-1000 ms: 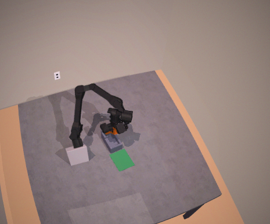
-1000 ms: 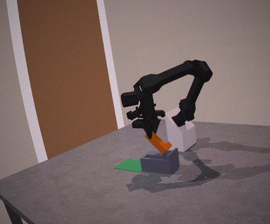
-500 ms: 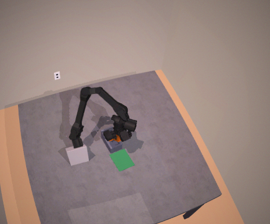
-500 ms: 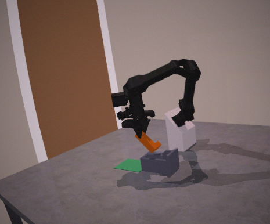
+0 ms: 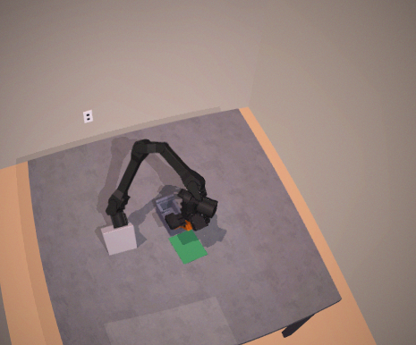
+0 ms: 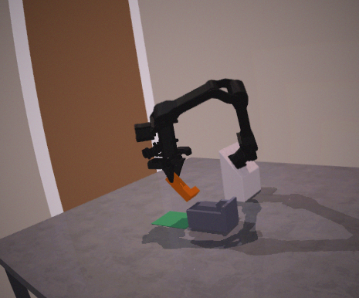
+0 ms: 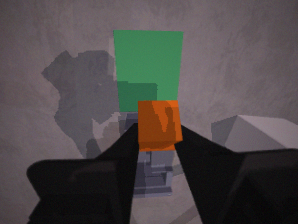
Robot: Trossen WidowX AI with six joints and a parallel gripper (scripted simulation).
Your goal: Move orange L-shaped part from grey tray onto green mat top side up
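Now: gripper tip 2 cm to the left of the green mat and 17 cm above it. Round my gripper tip: orange l-shaped part (2 cm behind, 3 cm to the left, 3 cm below).
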